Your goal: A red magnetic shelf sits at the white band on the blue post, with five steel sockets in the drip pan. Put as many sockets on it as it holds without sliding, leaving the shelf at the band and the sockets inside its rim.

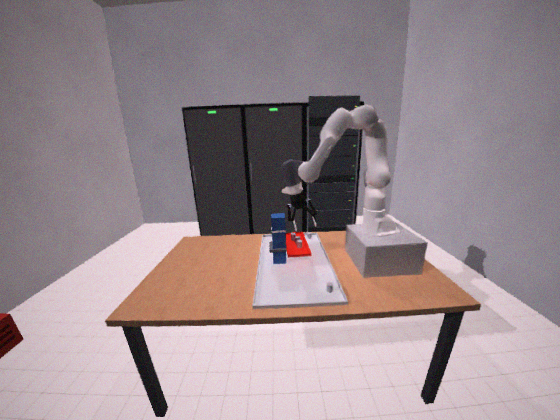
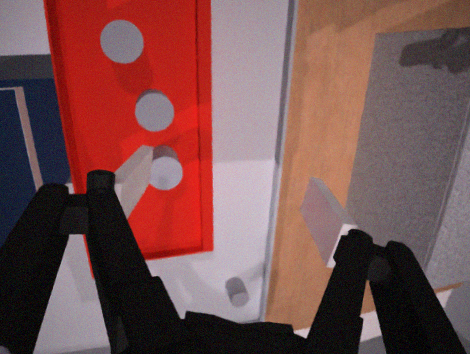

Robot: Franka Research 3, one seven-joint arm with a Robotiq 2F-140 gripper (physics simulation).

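The red shelf (image 1: 305, 252) (image 2: 185, 220) sticks out beside the blue post (image 1: 278, 222) (image 2: 12, 145); its exact height against the white band (image 1: 278, 231) is hard to tell. Three steel sockets stand upright inside its rim: one (image 2: 122, 41), a second (image 2: 154, 112), and a third (image 2: 166, 172) right beside the left fingertip. One socket (image 1: 309, 236) (image 2: 237, 291) is in the drip pan (image 1: 290, 295) near its back right corner, and another socket (image 1: 329, 287) is near its front right corner. My gripper (image 1: 305, 226) (image 2: 230, 180) is open and empty, above the shelf's right side.
The brown table (image 1: 200, 280) (image 2: 320, 100) carries the pan. A dark grey collar (image 1: 278, 248) is around the post's lower part. The arm's grey base block (image 1: 390, 255) stands right of the pan. Dark cabinets (image 1: 220, 170) stand behind the table.
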